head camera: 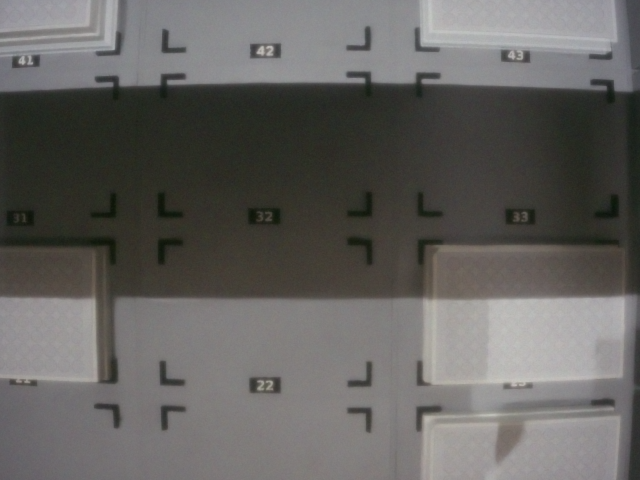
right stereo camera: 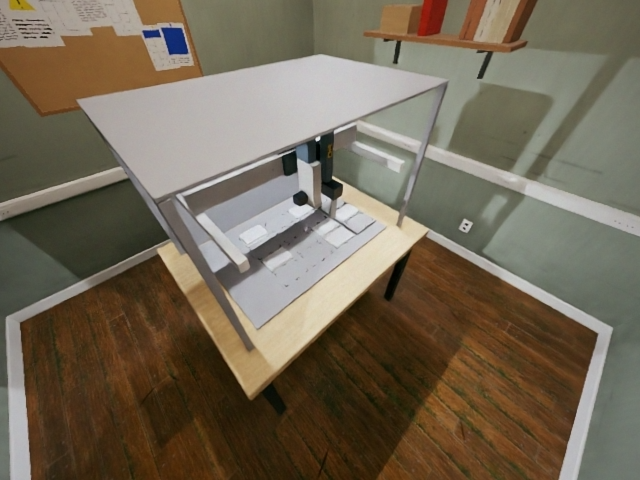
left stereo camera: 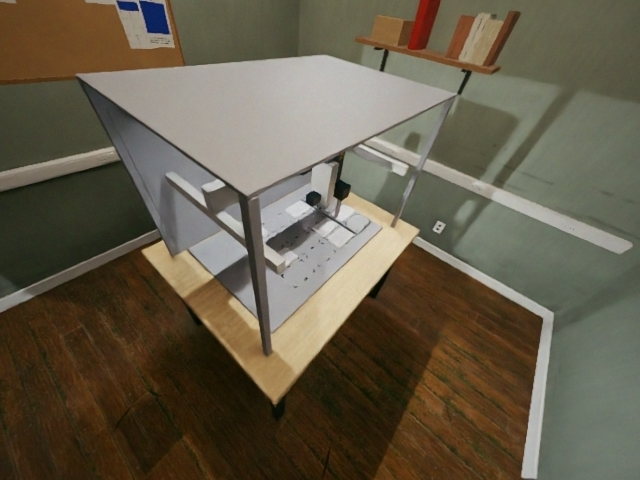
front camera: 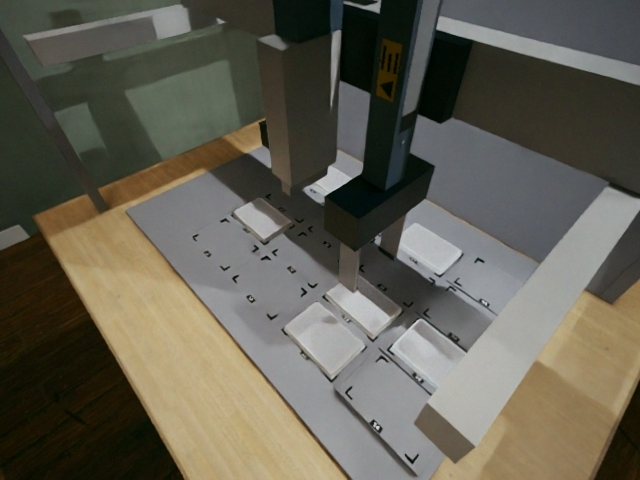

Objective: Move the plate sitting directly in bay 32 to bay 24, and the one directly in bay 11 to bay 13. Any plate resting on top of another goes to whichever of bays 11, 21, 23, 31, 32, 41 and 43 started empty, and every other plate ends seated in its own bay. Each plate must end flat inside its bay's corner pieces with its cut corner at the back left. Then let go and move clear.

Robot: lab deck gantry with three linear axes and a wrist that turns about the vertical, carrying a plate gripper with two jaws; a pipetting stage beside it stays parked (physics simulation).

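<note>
My gripper is open, its jaws wide apart over the bay 23 and 33 area, with no plate between them. The near jaw overlaps the back of the white plate in bay 23; the height gap is unclear. White plates also lie in bay 13, bay 24, bay 21, bay 41 and bay 43. Bays 32, 31 and 33 show bare corner marks. Cut corners are too blurred to judge. The gripper does not show in the head view.
The parked pipetting stage stands left of my gripper, above the back left of the deck. A pale beam crosses above the right side, partly hiding bay 24's plate. Enclosure posts stand at the table's edge.
</note>
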